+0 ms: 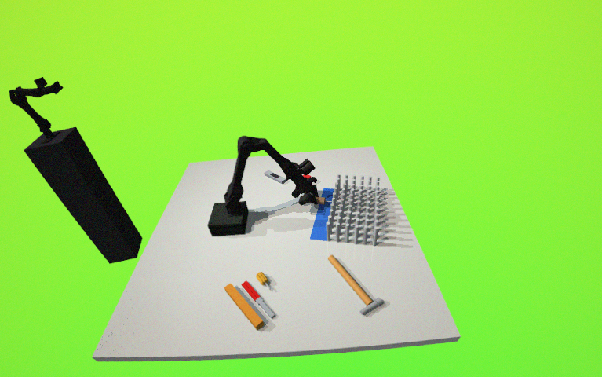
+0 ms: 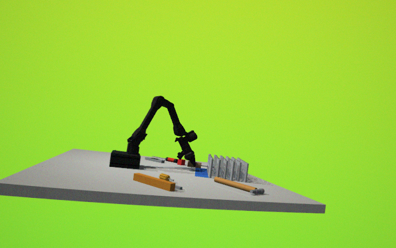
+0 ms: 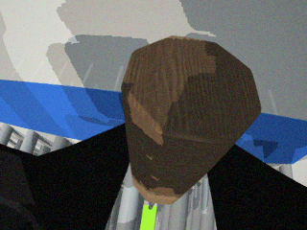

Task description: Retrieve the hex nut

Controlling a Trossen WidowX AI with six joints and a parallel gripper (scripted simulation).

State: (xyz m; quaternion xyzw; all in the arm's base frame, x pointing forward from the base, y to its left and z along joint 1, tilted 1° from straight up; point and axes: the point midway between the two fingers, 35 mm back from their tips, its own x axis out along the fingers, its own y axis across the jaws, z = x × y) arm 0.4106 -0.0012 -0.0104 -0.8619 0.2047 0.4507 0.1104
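Right now the blue taped strip is 2 cm ahead of my gripper tip, 6 cm to the right of it and 3 cm below it. Also, from my gripper tip: red block 23 cm to the left, 1 cm below; yellow tool 34 cm behind, 38 cm to the right, 1 cm below; brown-handled hook tool 9 cm ahead, 5 cm to the right.
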